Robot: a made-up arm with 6 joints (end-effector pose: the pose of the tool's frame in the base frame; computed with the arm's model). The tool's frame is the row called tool. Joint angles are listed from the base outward.
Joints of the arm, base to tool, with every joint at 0 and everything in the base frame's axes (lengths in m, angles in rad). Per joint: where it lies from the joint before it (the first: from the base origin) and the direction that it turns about. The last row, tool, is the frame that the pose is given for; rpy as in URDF.
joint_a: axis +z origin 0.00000 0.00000 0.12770
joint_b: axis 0.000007 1 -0.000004 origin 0.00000 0.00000 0.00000
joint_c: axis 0.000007 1 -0.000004 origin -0.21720 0.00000 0.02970
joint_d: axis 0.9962 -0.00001 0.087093 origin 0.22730 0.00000 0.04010
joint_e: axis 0.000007 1 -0.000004 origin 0.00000 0.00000 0.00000
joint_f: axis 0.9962 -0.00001 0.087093 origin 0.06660 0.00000 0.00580
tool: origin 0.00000 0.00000 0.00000 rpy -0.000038 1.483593 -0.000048
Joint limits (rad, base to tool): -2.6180..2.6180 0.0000..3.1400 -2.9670..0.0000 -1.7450..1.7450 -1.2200..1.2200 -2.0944..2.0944
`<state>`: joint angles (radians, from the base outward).
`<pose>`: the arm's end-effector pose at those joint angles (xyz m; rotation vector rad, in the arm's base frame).
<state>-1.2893 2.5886 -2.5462 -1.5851 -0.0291 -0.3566</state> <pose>0.1396 -0.4759 0.2499 0.7170 -2.0178 2.2375</pose>
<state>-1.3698 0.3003 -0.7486 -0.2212 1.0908 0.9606</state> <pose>-0.0038 -0.0465 0.3210 1.9755 0.8401 -0.5097</pose>
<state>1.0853 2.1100 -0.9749 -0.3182 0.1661 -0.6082</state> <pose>0.1398 0.2576 0.0473 -2.3324 1.5008 -0.0299</pose>
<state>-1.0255 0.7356 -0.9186 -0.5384 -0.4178 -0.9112</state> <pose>0.0782 -0.1020 0.4150 -0.4598 1.0944 -2.1144</pose>
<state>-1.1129 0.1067 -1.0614 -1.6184 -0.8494 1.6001</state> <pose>0.0053 0.1027 0.4260 -0.4414 0.9157 -0.8116</pose>
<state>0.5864 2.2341 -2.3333 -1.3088 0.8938 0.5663</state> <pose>0.3802 0.1921 0.3375 -0.3594 1.6670 -0.7283</pose>
